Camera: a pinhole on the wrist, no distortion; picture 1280 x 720 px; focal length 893.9 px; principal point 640.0 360.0 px. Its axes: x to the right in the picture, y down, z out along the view. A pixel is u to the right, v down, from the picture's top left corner.
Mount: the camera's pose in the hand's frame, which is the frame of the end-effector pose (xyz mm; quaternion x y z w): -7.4 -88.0 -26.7 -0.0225 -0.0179 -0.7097 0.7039
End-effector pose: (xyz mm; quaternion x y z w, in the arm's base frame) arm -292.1 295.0 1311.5 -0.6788 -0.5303 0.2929 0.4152
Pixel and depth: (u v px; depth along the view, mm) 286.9 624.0 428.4
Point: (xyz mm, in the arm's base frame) -536.8 502.9 1036.7
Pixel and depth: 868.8 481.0 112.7
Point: -415.7 335.4 1366.2
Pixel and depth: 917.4 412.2 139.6
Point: -447.0 336.9 1363.7
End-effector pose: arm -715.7 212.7 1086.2 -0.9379 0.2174 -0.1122 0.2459
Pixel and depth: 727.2 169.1 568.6
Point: -614.4 581.8 664.0
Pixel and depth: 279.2 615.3 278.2
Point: -586.2 247.9 865.4
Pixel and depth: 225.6 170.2 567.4
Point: -729.6 322.7 518.8
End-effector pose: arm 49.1 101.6 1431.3 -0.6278 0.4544 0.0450 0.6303
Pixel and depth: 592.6 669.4 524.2
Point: 427.8 414.7 1243.9
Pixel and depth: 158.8 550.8 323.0
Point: 169.5 327.2 1255.2
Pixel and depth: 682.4 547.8 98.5
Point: 149.0 136.1 1473.6
